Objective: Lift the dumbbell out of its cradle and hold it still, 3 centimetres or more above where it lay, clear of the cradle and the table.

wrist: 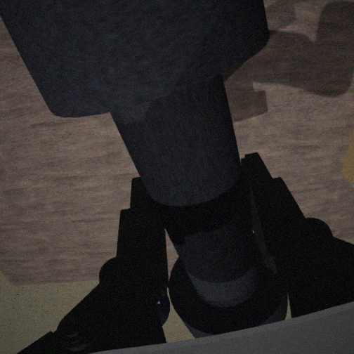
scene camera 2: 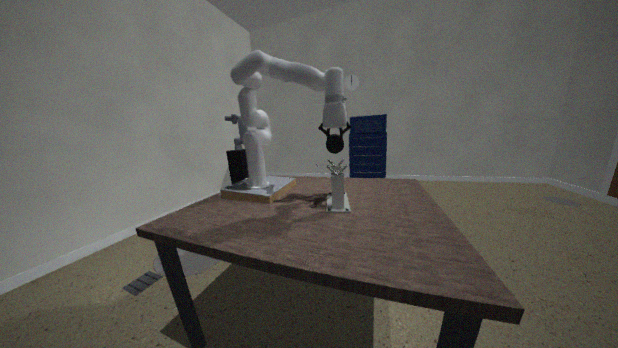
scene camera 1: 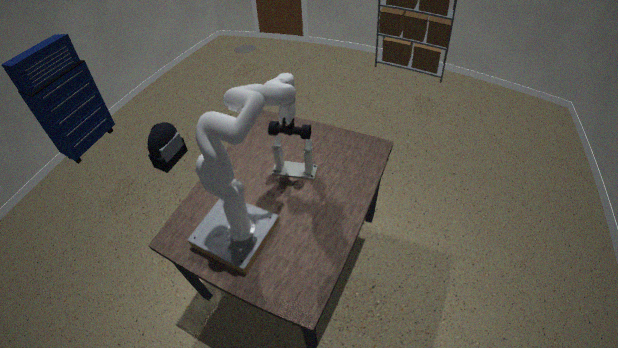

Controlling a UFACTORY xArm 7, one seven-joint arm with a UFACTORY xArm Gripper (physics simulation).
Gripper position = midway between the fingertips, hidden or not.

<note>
In view: my gripper [scene camera 2: 334, 144], a black dumbbell [wrist: 160, 76] and a pale cradle [scene camera 1: 307, 170].
My gripper shows as well in the wrist view [wrist: 199, 189].
</note>
